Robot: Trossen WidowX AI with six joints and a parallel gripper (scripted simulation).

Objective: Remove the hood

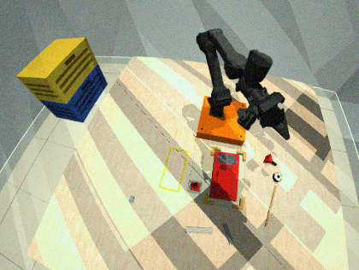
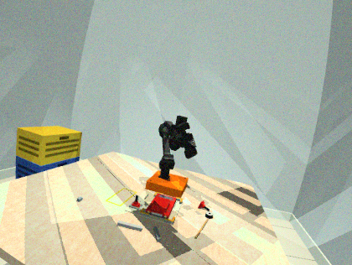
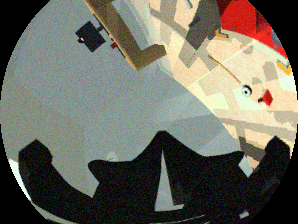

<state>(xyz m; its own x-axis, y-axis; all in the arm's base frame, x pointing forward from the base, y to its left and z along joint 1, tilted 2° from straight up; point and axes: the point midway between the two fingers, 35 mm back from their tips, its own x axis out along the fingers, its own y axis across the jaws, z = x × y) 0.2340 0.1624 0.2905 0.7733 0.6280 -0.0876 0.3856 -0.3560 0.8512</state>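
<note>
Right now the hood is 29 cm below my gripper tip, 10 cm to the right of it and 6 cm ahead of it. Also, from my gripper tip: wheel 32 cm below, 14 cm to the left, 2 cm behind; then thin stick 33 cm below, 11 cm to the left, 10 cm ahead.
</note>
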